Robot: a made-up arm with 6 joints.
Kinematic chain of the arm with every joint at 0, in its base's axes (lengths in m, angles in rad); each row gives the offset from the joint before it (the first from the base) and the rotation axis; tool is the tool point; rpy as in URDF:
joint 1: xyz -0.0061 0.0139 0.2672 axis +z
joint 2: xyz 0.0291 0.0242 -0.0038 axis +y
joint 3: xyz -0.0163 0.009 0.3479 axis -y
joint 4: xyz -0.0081 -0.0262 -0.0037 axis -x
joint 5: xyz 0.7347 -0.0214 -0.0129 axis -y
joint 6: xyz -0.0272 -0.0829 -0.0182 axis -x
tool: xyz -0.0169 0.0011 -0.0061 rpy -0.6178 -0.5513 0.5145
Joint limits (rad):
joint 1: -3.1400..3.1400
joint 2: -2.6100..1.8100
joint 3: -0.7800..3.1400
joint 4: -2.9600..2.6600
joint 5: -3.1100..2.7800
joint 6: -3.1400..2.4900
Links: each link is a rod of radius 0.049 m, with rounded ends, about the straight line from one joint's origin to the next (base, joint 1, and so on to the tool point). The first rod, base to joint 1, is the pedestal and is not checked.
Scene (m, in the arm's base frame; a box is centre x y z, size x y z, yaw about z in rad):
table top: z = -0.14
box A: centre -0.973 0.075 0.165 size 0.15 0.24 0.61 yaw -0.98
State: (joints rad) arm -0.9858 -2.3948 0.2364 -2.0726 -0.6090 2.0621
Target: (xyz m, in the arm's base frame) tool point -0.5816 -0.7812 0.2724
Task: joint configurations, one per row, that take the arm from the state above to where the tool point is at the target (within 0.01 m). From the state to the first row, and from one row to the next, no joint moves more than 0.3 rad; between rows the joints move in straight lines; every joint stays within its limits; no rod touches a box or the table.
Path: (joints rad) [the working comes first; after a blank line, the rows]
Joints at the target: 0.9720 -1.8869 1.2258 -1.8809 -0.9588 2.1182
Straight joint move there: touches box A.

1: -0.7082 -2.3578 0.0738 -2.2944 -0.6011 2.1131
2: -0.4307 -2.3208 -0.0889 -2.5163 -0.5932 2.1641
3: -0.1531 -2.2837 -0.2515 -2.7382 -0.5853 2.2150
4: 0.1244 -2.2467 -0.4142 -2.9600 -0.5774 2.2660
5: 0.2657 -2.1867 -0.1408 -2.7801 -0.6410 2.2414
6: 0.4069 -2.1268 0.1325 -2.6003 -0.7045 2.2168
7: 0.5482 -2.0668 0.4058 -2.4204 -0.7681 2.1921
8: 0.6895 -2.0068 0.6791 -2.2406 -0.8316 2.1675
9: 0.8308 -1.9469 0.9525 -2.0607 -0.8952 2.1429
10: 0.9720 -1.8869 1.2258 -1.8809 -0.9588 2.1182

